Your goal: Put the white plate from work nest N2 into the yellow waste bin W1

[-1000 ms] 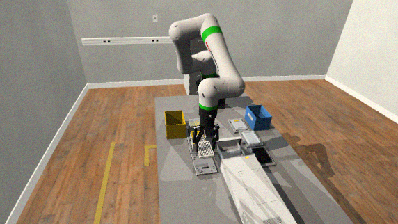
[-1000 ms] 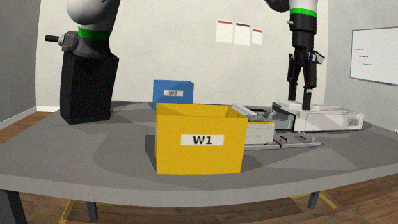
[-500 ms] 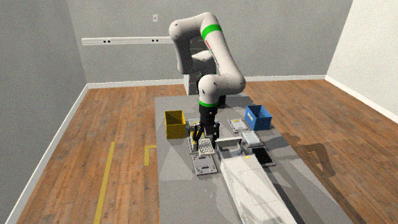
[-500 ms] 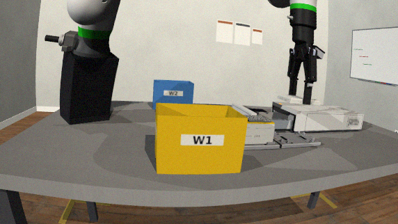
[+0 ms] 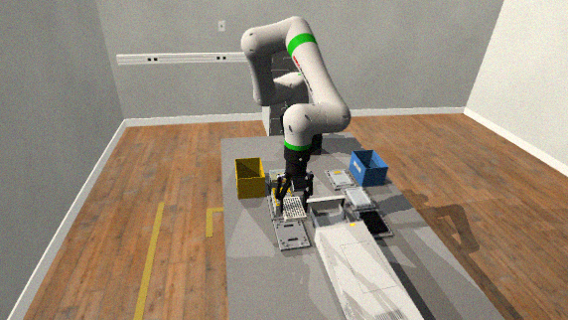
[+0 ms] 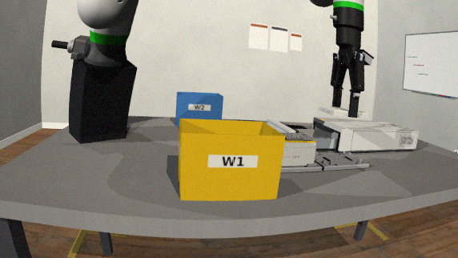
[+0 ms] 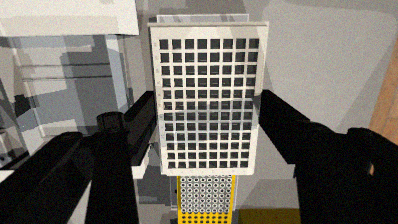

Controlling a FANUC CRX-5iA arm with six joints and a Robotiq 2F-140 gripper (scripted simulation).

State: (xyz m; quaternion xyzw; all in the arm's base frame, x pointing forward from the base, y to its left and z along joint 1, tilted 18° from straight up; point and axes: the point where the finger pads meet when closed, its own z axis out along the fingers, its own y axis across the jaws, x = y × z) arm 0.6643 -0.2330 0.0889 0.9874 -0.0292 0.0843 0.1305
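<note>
My hand is 36 cm past the yellow bin W1, 13 cm above it and 11 cm to the left of it. From my hand the other things lie so: white plate 2 cm below; yellow-topped plate 18 cm behind, 11 cm below, 1 cm to the left; grey nest 16 cm below.
</note>
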